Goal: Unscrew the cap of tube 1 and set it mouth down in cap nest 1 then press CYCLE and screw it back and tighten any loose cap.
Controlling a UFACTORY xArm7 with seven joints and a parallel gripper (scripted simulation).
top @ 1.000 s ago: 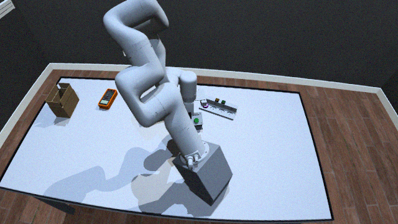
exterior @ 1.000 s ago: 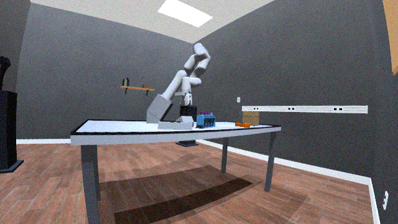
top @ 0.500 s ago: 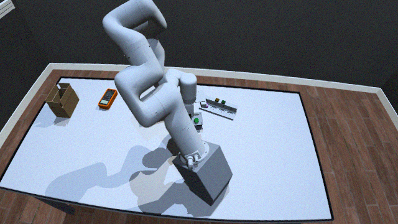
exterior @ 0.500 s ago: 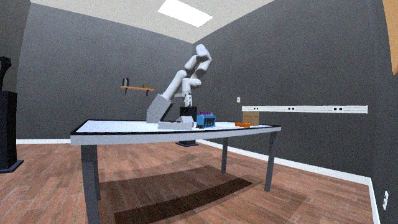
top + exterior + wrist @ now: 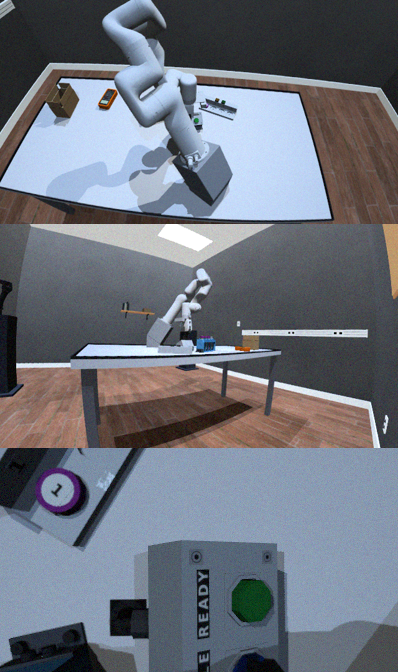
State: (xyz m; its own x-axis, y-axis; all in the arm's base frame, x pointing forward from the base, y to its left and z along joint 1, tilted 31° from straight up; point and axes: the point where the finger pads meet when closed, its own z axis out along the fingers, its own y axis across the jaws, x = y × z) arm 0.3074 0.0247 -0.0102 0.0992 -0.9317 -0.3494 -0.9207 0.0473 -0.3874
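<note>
Right now my hand is 2 cm short of the grey key housing, 2 cm to the left of it and 4 cm above it.
</note>
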